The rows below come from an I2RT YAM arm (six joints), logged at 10 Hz.
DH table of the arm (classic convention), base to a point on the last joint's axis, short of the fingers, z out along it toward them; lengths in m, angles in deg. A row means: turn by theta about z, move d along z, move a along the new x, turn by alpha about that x. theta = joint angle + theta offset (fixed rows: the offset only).
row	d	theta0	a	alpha
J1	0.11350	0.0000	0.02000	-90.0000
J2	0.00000	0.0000	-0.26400	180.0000
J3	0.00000	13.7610	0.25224	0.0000
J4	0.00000	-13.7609	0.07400	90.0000
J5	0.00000	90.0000	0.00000	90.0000
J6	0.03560	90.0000	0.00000	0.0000
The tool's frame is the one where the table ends.
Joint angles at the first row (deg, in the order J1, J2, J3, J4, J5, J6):
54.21 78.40 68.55 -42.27 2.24 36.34
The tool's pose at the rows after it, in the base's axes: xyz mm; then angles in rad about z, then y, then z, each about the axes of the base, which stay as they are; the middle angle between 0 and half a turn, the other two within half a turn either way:
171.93 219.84 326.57 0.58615 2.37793 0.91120
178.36 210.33 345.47 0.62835 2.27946 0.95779
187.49 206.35 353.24 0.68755 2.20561 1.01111
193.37 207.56 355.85 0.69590 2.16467 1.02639
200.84 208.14 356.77 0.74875 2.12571 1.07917
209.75 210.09 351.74 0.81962 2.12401 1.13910
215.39 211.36 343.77 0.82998 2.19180 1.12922
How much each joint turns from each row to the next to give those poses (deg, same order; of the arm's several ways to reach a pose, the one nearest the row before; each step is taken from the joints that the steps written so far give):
-2.26 -2.94 1.51 1.42 -2.42 -2.94
-2.81 -1.83 1.28 2.40 -4.17 -1.14
-2.56 -0.20 0.29 3.34 -4.77 0.35
-0.91 0.51 0.15 2.53 -1.74 -0.18
-1.46 0.80 0.10 2.40 -4.05 0.97
-1.40 1.74 0.28 0.75 -4.05 1.31
-0.44 1.90 1.05 -3.12 0.96 -0.60

